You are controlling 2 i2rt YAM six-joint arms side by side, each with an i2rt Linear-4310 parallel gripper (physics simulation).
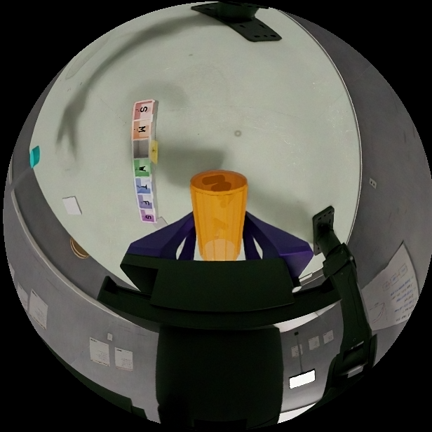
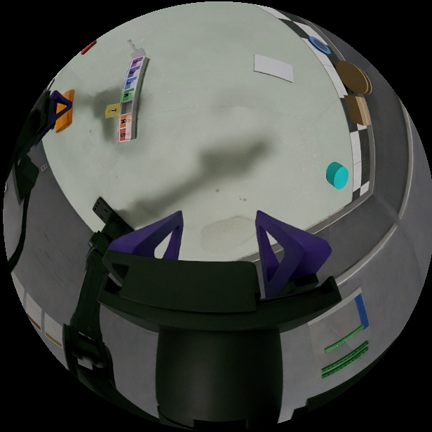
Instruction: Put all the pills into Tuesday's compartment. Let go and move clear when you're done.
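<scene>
The orange pill bottle is open at the top, with several darker pills showing inside. My left gripper is shut on it and holds it above the table, to the side of the weekly organizer. Tuesday's compartment is open and looks empty, its yellow lid swung out toward the bottle's side. The other lids are shut. My right gripper is open and empty, away from the organizer.
A teal cylinder and a white flat piece lie beyond the organizer. Wooden discs, a wooden block and a blue round item are by the checkered edge. A grey tool lies at the organizer's purple end.
</scene>
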